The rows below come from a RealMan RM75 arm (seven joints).
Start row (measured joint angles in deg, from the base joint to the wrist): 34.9, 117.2, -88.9, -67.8, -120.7, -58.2, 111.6
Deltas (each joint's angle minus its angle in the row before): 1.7, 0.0, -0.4, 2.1, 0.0, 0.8, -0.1; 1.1, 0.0, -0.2, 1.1, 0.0, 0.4, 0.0; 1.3, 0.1, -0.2, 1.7, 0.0, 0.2, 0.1; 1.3, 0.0, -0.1, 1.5, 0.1, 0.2, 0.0; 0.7, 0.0, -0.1, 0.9, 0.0, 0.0, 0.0; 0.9, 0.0, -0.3, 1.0, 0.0, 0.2, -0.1; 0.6, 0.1, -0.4, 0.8, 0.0, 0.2, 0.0; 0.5, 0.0, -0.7, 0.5, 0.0, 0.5, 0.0; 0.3, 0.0, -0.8, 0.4, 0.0, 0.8, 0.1
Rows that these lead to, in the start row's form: 36.6, 117.2, -89.3, -65.7, -120.7, -57.4, 111.5; 37.7, 117.2, -89.5, -64.6, -120.7, -57.0, 111.5; 39.0, 117.3, -89.7, -62.9, -120.7, -56.8, 111.6; 40.3, 117.3, -89.8, -61.4, -120.6, -56.6, 111.6; 41.0, 117.3, -89.9, -60.5, -120.6, -56.6, 111.6; 41.9, 117.3, -90.2, -59.5, -120.6, -56.4, 111.5; 42.5, 117.4, -90.6, -58.7, -120.6, -56.2, 111.5; 43.0, 117.4, -91.3, -58.2, -120.6, -55.7, 111.5; 43.3, 117.4, -92.1, -57.8, -120.6, -54.9, 111.6
